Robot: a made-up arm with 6 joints. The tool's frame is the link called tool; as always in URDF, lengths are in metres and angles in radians. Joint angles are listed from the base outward.
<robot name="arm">
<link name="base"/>
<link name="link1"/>
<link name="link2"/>
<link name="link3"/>
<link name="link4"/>
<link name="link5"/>
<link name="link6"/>
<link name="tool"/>
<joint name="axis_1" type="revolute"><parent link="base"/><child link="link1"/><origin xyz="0 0 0.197" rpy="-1.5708 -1.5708 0"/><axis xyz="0 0 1"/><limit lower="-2.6" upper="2.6"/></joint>
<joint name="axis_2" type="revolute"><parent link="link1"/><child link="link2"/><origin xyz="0.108 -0.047 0.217" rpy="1.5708 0 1.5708"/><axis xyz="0 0 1"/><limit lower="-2.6" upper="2.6"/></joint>
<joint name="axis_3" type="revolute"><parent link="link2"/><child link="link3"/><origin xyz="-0.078 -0.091 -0.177" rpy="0 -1.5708 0"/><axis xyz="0 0 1"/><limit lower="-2.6" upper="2.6"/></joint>
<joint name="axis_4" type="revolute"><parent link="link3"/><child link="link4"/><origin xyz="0.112 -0.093 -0.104" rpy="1.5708 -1.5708 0"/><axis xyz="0 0 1"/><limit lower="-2.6" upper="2.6"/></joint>
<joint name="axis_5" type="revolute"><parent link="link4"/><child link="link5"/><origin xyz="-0.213 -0.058 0.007" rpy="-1.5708 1.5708 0"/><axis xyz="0 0 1"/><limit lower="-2.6" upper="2.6"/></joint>
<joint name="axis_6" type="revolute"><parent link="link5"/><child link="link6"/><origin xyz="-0.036 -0.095 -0.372" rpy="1.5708 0 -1.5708"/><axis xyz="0 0 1"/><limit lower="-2.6" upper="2.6"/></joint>
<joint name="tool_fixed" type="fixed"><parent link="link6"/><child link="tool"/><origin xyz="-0.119 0.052 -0.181" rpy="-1.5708 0 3.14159"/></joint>
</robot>
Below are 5 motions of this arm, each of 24 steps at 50 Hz.
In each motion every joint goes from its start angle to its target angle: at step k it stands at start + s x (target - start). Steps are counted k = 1, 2, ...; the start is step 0. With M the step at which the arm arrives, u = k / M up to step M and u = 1 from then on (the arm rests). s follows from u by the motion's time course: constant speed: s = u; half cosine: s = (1 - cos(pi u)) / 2; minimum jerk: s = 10 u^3 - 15 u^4 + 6 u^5.
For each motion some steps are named. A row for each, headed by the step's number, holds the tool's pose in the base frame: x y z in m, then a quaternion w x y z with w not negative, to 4 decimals.
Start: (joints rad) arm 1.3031 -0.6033 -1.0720 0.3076 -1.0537 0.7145
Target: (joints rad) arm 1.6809 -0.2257 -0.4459 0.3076 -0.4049 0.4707
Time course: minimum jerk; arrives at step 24
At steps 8, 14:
8: 0.2209 -0.2652 0.5740 0.9615 0.2172 -0.0640 -0.1560
14: 0.4125 -0.1923 0.3649 0.9530 0.1740 0.1990 -0.1479

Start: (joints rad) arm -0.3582 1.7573 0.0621 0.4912 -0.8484 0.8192
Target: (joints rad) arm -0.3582 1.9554 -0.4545 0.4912 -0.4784 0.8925
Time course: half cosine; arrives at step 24
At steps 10, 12, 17, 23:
10: -0.0801 0.1738 0.7356 0.1503 0.3989 -0.3125 0.8489
12: -0.0463 0.1928 0.7475 0.1774 0.4324 -0.3020 0.8308
17: 0.0343 0.2454 0.7658 0.2450 0.5018 -0.2700 0.7844
23: 0.0849 0.2838 0.7696 0.2897 0.5380 -0.2452 0.7527

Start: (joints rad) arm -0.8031 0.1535 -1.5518 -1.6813 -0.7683 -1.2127
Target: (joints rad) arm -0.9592 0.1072 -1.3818 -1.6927 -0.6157 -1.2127
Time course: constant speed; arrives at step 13
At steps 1, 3, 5, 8, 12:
1: 0.2947 0.1337 0.3169 0.1259 -0.2553 0.4053 0.8687
3: 0.2874 0.1312 0.3267 0.1461 -0.2637 0.4206 0.8557
5: 0.2798 0.1291 0.3361 0.1664 -0.2715 0.4353 0.8421
8: 0.2679 0.1266 0.3495 0.1973 -0.2821 0.4562 0.8206
12: 0.2514 0.1243 0.3659 0.2389 -0.2940 0.4818 0.7902

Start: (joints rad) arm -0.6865 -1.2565 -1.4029 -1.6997 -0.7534 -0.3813
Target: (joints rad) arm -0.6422 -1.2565 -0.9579 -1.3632 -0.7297 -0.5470
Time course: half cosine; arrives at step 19
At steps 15, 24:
15: -0.0393 -0.1753 0.1210 0.7268 0.4909 -0.0442 0.4784
24: -0.0525 -0.1781 0.1232 0.7404 0.4934 -0.0297 0.4554

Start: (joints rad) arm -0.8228 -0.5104 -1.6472 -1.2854 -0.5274 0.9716
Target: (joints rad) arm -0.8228 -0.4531 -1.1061 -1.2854 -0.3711 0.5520
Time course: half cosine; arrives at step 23
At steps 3, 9, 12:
3: 0.2579 -0.2201 0.4150 0.4020 0.7360 -0.3791 0.3912
9: 0.2492 -0.1892 0.4354 0.5113 0.6833 -0.3419 0.3934
12: 0.2461 -0.1663 0.4461 0.5820 0.6437 -0.3082 0.3897

